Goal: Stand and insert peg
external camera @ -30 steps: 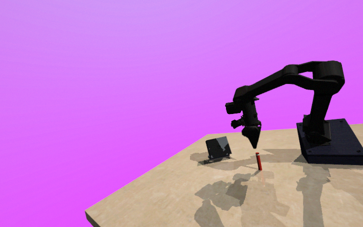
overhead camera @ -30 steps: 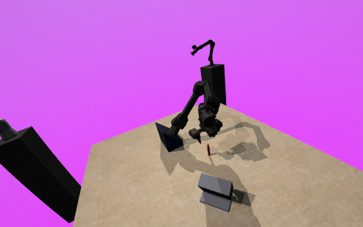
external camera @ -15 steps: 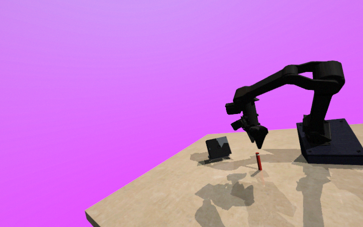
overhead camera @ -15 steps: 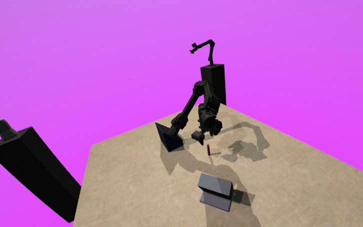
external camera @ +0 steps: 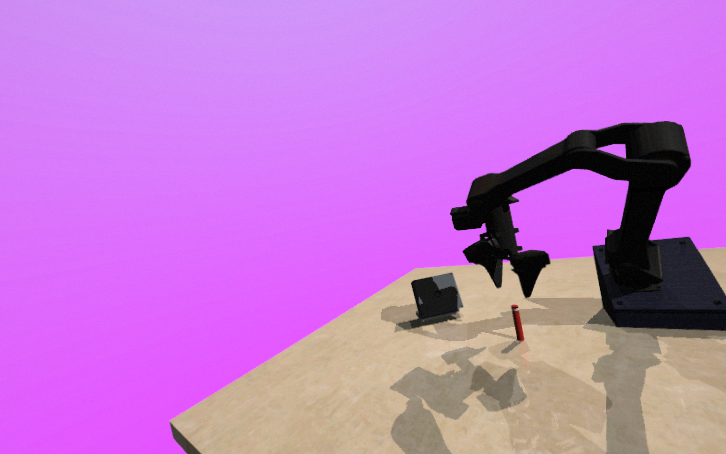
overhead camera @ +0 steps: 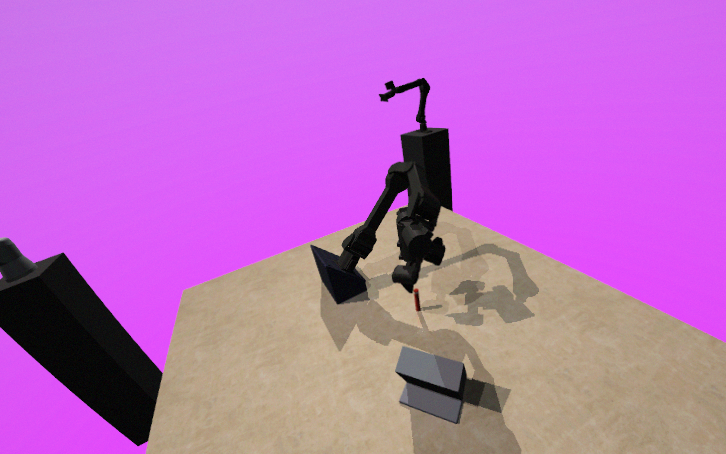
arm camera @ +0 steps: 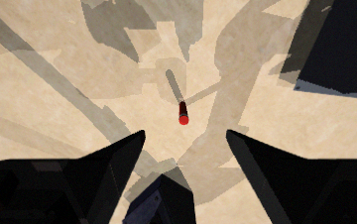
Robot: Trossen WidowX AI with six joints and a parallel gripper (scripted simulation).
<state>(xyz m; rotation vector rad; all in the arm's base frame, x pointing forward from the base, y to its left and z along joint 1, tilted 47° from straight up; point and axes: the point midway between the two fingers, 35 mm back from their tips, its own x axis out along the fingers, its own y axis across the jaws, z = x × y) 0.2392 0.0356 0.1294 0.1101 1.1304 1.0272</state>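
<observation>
The red peg is 6 cm below my gripper tip. Also, from my gripper tip: grey sloped panel (22 cm ahead, 13 cm to the right, 4 cm below).
</observation>
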